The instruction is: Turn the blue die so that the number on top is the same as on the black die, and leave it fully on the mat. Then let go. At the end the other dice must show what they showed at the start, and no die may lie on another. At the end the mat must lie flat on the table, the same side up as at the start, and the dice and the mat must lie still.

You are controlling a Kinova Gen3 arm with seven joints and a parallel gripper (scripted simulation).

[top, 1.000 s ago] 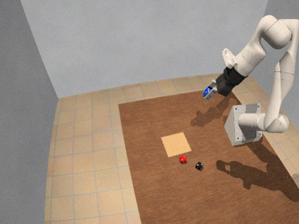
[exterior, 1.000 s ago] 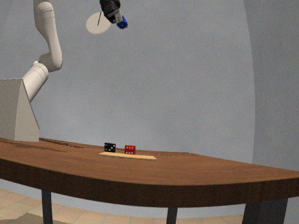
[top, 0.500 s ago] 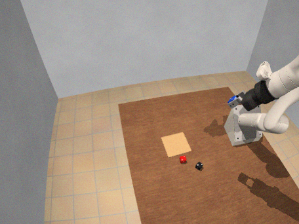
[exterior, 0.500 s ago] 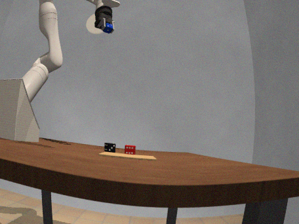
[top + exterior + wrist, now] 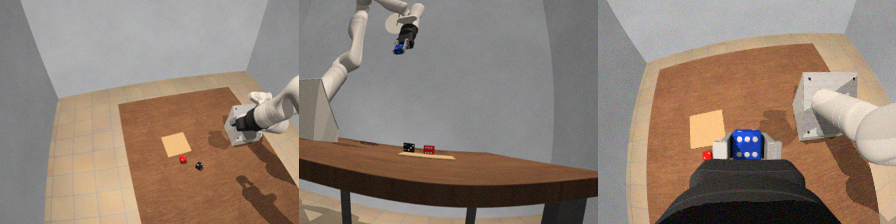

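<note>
The tan mat lies 15 cm ahead of my hand, 19 cm to the right of it and 37 cm below it. Also, from my hand: red die 15 cm ahead, 8 cm to the right, 36 cm below; then black die 8 cm ahead, 2 cm to the right, 36 cm below; then blue die right at my hand.
</note>
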